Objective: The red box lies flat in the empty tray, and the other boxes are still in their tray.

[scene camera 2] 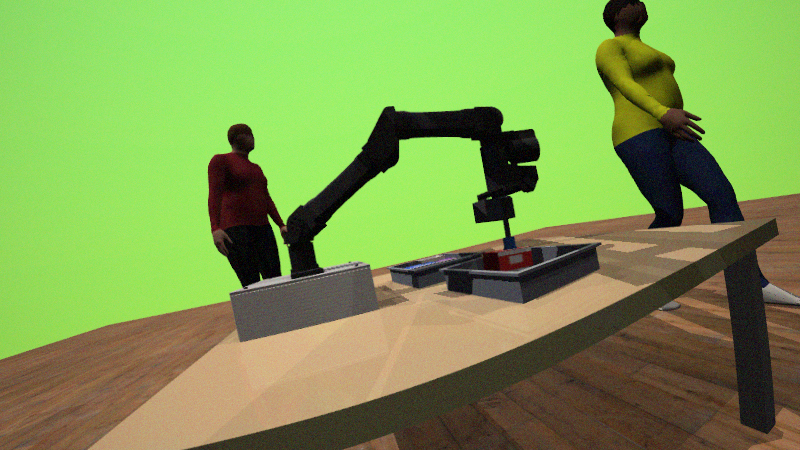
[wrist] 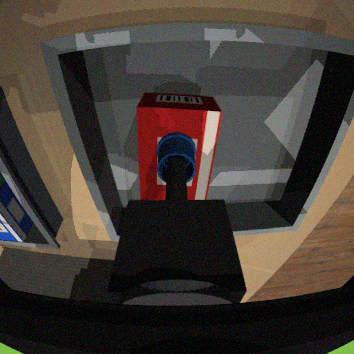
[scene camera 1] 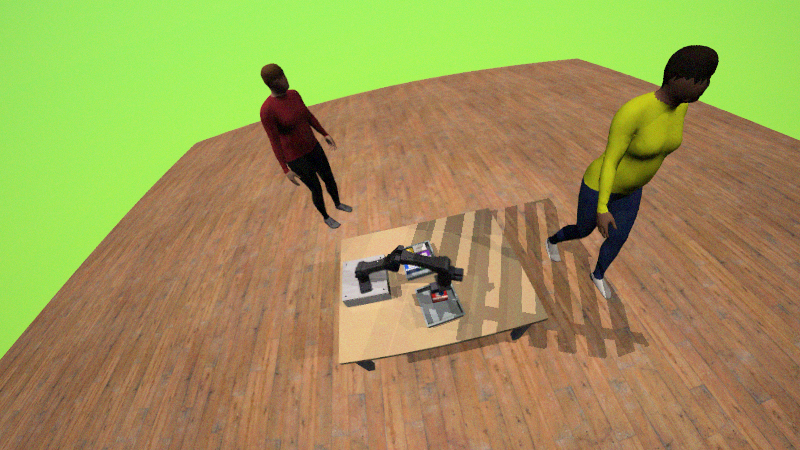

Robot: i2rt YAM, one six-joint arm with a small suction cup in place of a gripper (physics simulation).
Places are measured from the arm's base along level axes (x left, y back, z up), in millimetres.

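Pixels of known places: hand, its tool point: [scene camera 2: 510,253] [wrist: 175,143] [scene camera 1: 441,294]; arm's base, origin of its link: [scene camera 2: 305,274] [scene camera 1: 363,278].
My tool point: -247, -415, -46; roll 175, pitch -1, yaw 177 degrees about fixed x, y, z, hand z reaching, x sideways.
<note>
Ahead of a thing's pixels: the offset from my tool point to its middle, as dx, dy, dz. Level surfaces: height alone.
The red box @(+1, +12, -10) [scene camera 1: 439,295] [scene camera 2: 507,259] [wrist: 151,126] lies flat, down inside the grey empty tray @(-34, +27, -28) [scene camera 1: 441,318] [scene camera 2: 525,286] [wrist: 225,33], at the end nearest the arm. Its top shows just above the tray rim in scene camera 2. My blue suction cup [wrist: 176,154] [scene camera 2: 509,242] sits on the box's top face, on its white label. I cannot tell whether the box rests on the tray floor. The second tray @(+296, +41, -28) [scene camera 2: 413,277] [wrist: 33,191] stands beside it, with coloured boxes [scene camera 1: 418,254] [wrist: 8,205] inside, mostly out of the wrist view.
The arm's grey base block [scene camera 1: 363,286] [scene camera 2: 304,302] stands on the wooden table @(dz -53) [scene camera 1: 391,332] [scene camera 2: 391,346]. A person in red [scene camera 1: 293,134] [scene camera 2: 240,195] stands behind the table. A person in yellow [scene camera 1: 632,151] [scene camera 2: 643,89] walks close by the table's right side.
</note>
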